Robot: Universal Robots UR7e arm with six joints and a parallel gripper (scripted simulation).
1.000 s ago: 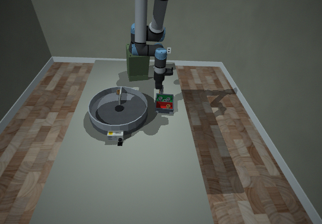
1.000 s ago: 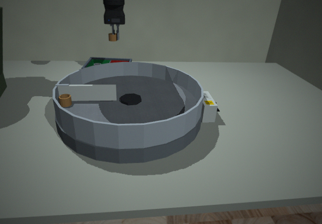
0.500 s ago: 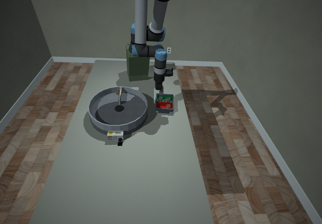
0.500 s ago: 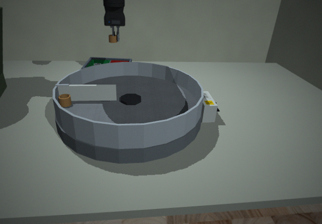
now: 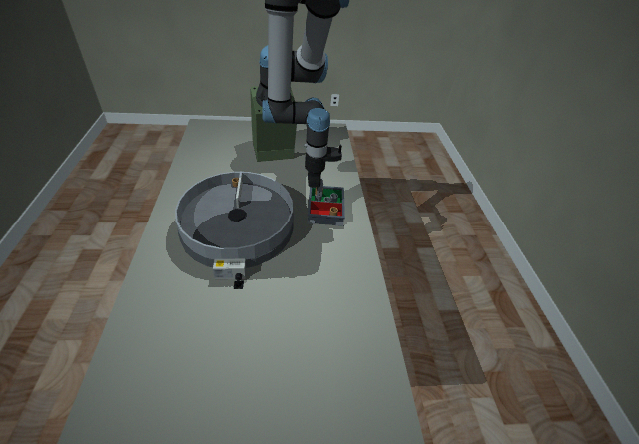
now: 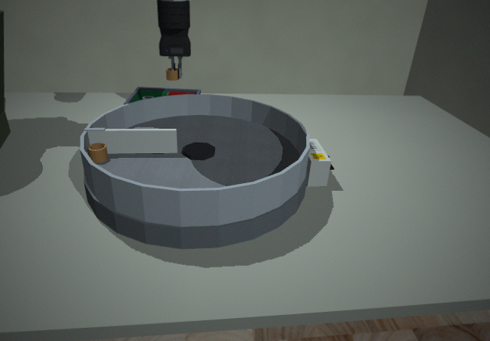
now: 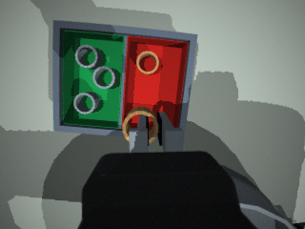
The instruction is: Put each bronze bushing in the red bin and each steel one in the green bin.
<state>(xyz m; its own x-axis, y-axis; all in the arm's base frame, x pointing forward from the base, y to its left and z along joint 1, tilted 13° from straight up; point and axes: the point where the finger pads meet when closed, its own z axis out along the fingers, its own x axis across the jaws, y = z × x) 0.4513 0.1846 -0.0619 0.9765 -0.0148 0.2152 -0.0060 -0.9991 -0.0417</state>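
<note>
The bin lies 11 cm below my hand, 4 cm to the left of it and 4 cm behind it. Also, from my hand: turntable: 31 cm to the right, 8 cm below, 5 cm ahead.
</note>
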